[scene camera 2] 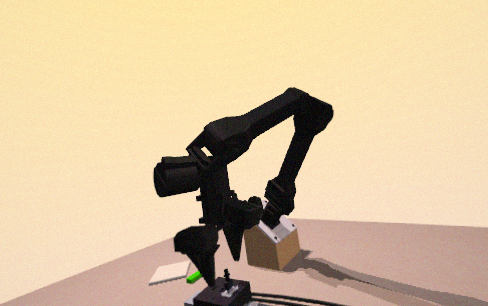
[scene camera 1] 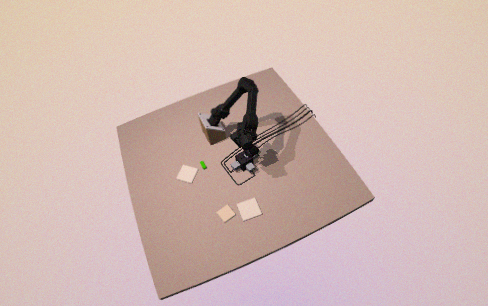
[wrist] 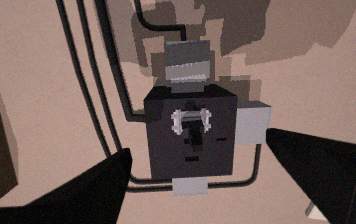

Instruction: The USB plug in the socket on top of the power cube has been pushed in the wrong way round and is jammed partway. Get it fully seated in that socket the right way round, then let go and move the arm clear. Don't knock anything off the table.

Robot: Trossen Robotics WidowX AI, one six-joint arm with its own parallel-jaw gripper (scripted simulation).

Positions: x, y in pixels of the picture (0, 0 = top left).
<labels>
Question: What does my gripper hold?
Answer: Nothing.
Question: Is my gripper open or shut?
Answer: Open.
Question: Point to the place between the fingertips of my gripper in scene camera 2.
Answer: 225, 272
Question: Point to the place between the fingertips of my gripper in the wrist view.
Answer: At 198, 144
</labels>
